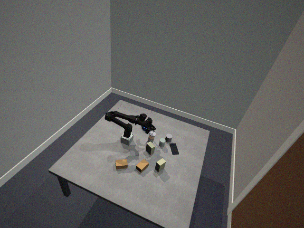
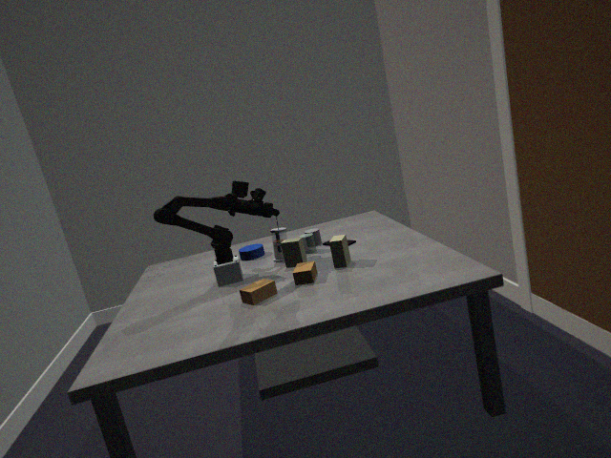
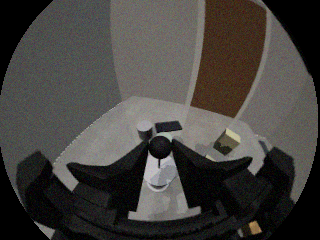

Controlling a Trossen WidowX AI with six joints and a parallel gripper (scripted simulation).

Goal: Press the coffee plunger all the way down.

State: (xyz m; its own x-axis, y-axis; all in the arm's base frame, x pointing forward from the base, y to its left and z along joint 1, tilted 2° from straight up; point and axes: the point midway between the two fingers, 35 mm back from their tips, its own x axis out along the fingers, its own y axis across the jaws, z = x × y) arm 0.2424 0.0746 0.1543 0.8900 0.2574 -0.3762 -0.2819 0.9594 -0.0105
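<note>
My gripper tip is now 11 cm above the coffee press, 2 cm past it and 1 cm to the right of it. Also, from my gripper tip: blue disc (20 cm to the left, 20 cm below, 13 cm behind); black flat plate (25 cm ahead, 22 cm below, 1 cm to the left).
</note>
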